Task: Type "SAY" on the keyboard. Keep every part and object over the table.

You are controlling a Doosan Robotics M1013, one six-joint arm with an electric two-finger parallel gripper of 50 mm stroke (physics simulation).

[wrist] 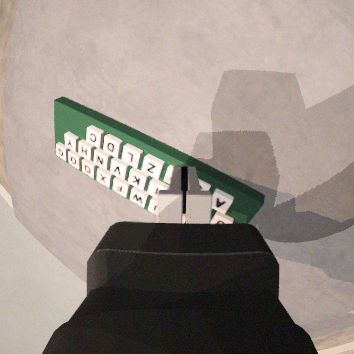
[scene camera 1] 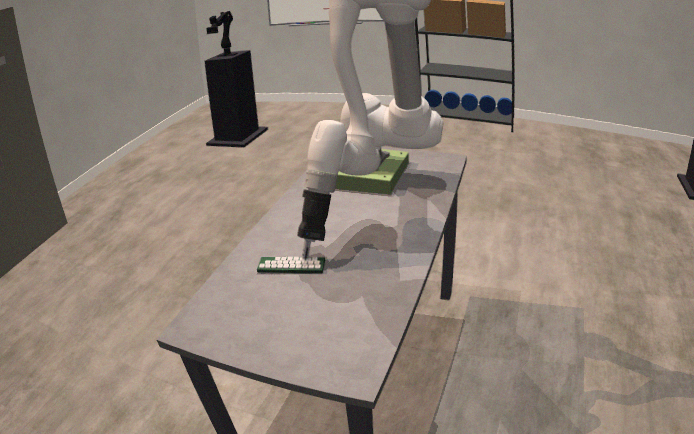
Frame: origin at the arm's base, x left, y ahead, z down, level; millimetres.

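Seen in the pictures: gripper, fingertip midpoint: point(wrist: 183, 180) point(scene camera 1: 304, 258).
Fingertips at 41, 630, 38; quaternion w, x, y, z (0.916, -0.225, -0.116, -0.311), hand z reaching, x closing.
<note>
Offsets run from my fingertips to a thing's top centre, as dx, dy, dz. Level surfaces: height alone.
The green keyboard @[-33, +33, -1] point(scene camera 1: 268, 271) point(wrist: 125, 137) with white letter keys lies on the table @[dz +17] point(scene camera 1: 286, 317) point(wrist: 125, 50). In the wrist view it runs slantwise and its letters are upside down. The A key @[+30, -5, -1] point(wrist: 221, 200) shows just right of the fingers, and the Y key @[-101, +52, -1] point(wrist: 70, 140) is near the far left end. I cannot make out an S key; several keys are hidden behind the fingers. My gripper point(scene camera 1: 306, 256) point(wrist: 183, 180) is shut and empty, pointing down at the right part of the keyboard. Whether the tips touch a key cannot be told.
The green base block point(scene camera 1: 365, 182) of the arm stands at the back of the table. Behind the table are a shelf rack point(scene camera 1: 466, 73) and a black pedestal point(scene camera 1: 231, 99) with a small black arm. The arm's shadow falls across the table to the right of the keyboard.
</note>
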